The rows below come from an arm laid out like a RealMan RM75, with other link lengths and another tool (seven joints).
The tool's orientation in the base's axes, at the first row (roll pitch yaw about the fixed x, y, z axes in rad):
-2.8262 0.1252 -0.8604
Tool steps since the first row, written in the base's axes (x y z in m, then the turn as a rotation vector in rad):
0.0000 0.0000 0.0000 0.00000 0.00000 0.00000
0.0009 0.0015 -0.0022 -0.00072 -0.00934 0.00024
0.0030 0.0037 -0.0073 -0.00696 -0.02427 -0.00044
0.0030 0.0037 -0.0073 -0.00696 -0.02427 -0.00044
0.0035 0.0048 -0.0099 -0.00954 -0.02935 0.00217
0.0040 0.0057 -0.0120 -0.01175 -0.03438 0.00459
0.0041 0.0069 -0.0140 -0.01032 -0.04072 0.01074
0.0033 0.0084 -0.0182 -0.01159 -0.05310 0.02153
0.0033 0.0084 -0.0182 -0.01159 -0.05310 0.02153
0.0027 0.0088 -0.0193 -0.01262 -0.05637 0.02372
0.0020 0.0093 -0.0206 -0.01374 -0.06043 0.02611
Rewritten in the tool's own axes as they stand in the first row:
0.0000 0.0000 0.0000 0.00000 0.00000 0.00000
-0.0003 -0.0009 0.0027 0.00653 0.00598 -0.00307
0.0001 -0.0022 0.0084 0.01381 0.01966 -0.00778
0.0001 -0.0022 0.0084 0.01381 0.01966 -0.00778
-0.0001 -0.0024 0.0113 0.01563 0.02378 -0.01213
-0.0002 -0.0027 0.0136 0.01768 0.02766 -0.01623
-0.0008 -0.0028 0.0159 0.02261 0.02844 -0.02366
-0.0019 -0.0018 0.0201 0.02975 0.03338 -0.03766
-0.0019 -0.0018 0.0201 0.02975 0.03338 -0.03766
-0.0025 -0.0013 0.0212 0.03127 0.03541 -0.04084
-0.0031 -0.0006 0.0225 0.03330 0.03790 -0.04446

